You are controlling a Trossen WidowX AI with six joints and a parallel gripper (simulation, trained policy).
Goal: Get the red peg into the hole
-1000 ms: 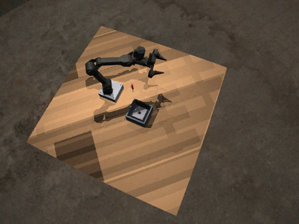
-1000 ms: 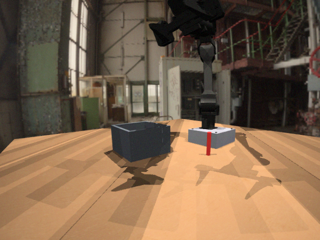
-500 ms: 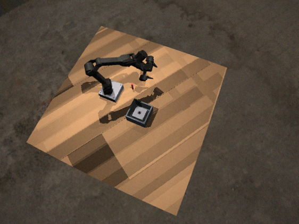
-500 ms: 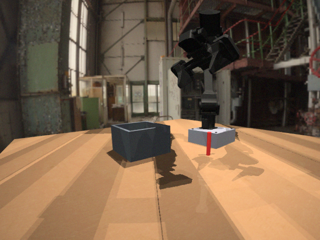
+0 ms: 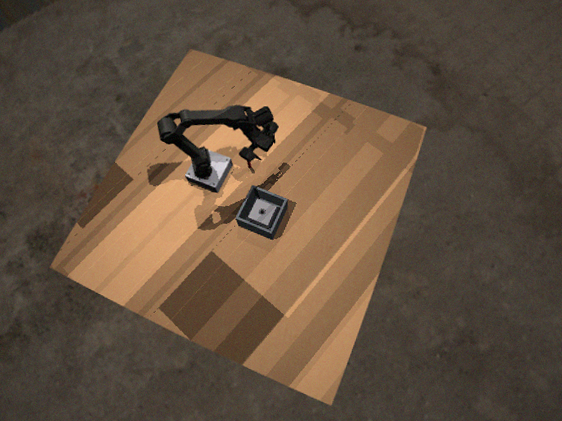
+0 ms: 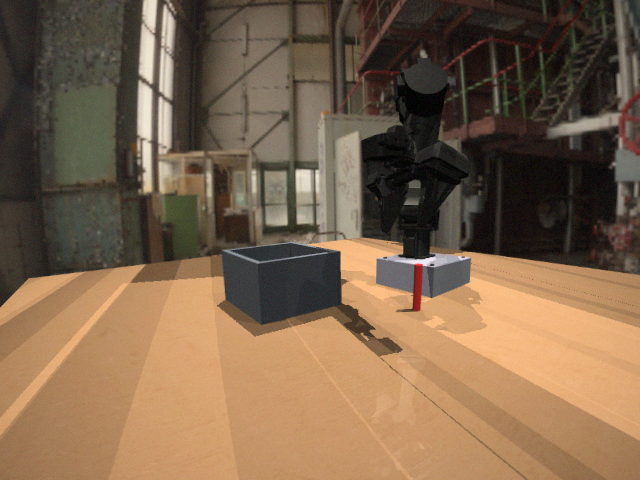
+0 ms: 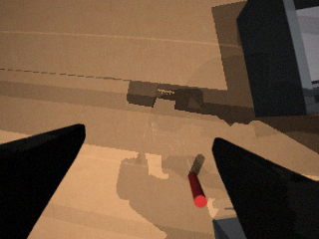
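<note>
Right now the red peg is 90 mm behind my gripper tip, 20 mm to the right of it and 110 mm below it. Round my gripper tip: grey box: 50 mm ahead, 230 mm to the right, 120 mm below.
</note>
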